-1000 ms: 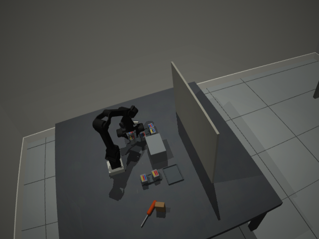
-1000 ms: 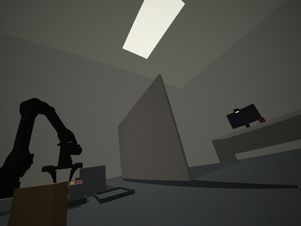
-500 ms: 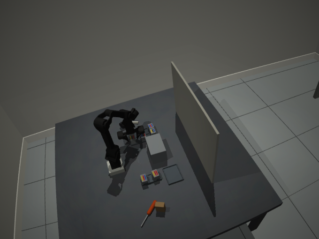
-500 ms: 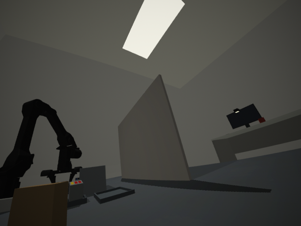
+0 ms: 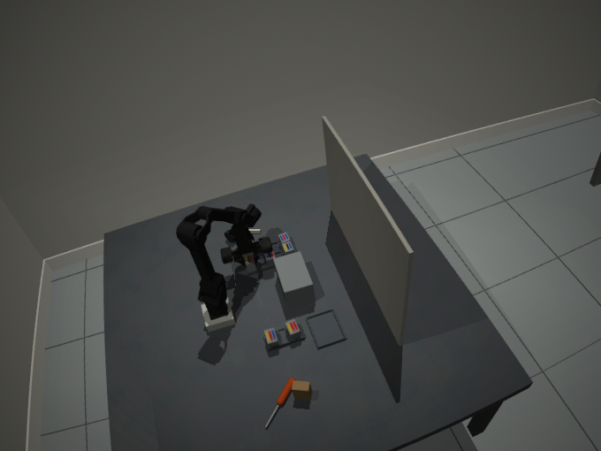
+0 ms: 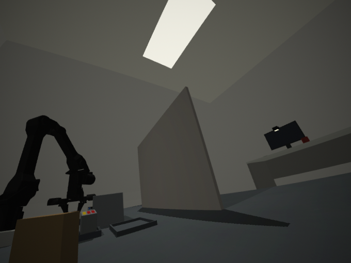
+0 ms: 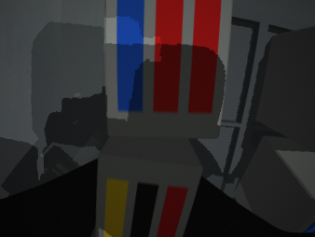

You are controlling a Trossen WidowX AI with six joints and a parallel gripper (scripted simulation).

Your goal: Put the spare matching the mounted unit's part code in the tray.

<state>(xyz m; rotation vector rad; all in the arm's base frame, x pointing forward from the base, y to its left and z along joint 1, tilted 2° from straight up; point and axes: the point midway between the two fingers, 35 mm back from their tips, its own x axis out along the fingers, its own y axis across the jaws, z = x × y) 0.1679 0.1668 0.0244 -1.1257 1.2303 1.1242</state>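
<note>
Right now the shallow dark tray is 15 cm ahead of my gripper tip, 37 cm to the right of it and 1 cm below it. Also, from my gripper tip: grey mounted unit 12 cm ahead, 16 cm to the right, 3 cm above; grey spare block 2 cm above; upright panel 37 cm ahead, 19 cm to the right, 21 cm above.
</note>
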